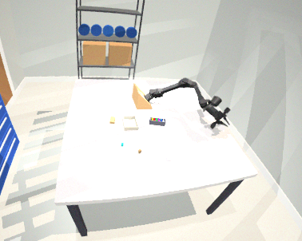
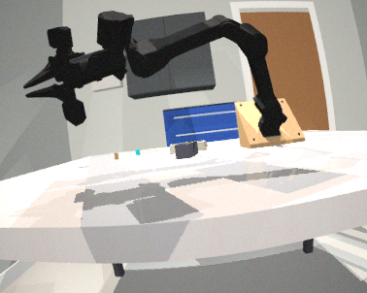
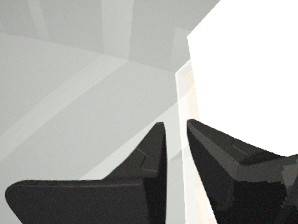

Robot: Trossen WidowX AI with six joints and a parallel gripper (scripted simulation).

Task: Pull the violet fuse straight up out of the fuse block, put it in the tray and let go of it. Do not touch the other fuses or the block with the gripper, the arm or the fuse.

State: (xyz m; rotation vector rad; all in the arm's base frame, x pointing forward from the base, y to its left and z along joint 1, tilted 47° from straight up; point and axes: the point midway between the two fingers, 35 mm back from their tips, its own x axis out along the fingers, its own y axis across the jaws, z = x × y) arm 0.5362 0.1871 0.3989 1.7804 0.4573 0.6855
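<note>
The violet fuse is 280 mm behind my gripper tip, 410 mm to the right of it and 160 mm below it. From my gripper tip the other things lie so: green fuse (290 mm behind, 430 mm to the right, 160 mm below); then shallow tray (300 mm behind, 630 mm to the right, 180 mm below); then blue fuse (280 mm behind, 400 mm to the right, 160 mm below).
</note>
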